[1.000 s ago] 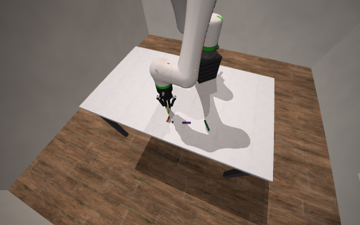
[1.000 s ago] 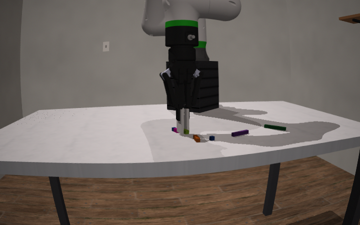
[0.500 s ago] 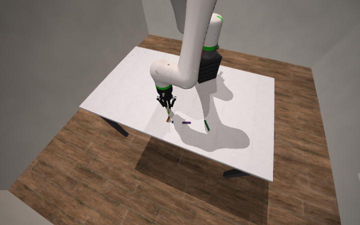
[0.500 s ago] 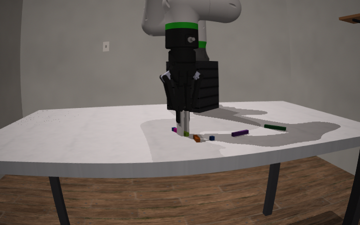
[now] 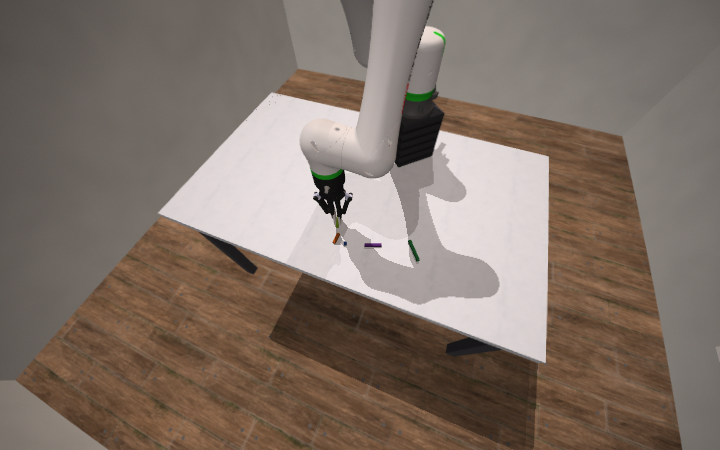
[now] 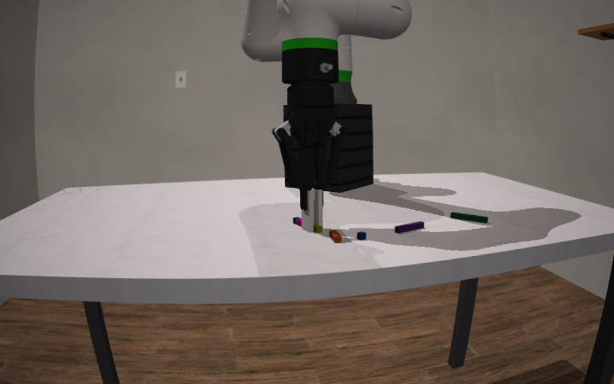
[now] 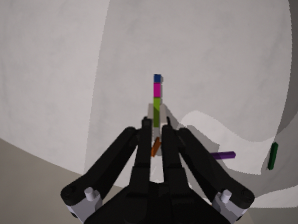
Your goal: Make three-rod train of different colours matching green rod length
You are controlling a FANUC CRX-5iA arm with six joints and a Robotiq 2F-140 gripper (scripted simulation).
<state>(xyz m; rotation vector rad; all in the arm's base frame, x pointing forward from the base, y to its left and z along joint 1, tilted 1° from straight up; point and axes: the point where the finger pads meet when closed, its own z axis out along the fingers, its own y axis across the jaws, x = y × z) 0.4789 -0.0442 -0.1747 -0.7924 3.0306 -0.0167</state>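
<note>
The lime rod lies 30 mm below my hand. From my hand the other things lie so: magenta rod (30 mm below, 30 mm behind, 20 mm to the right); orange rod (60 mm ahead, 40 mm to the left, 30 mm below); purple rod (160 mm to the left, 30 mm below, 20 mm ahead).
</note>
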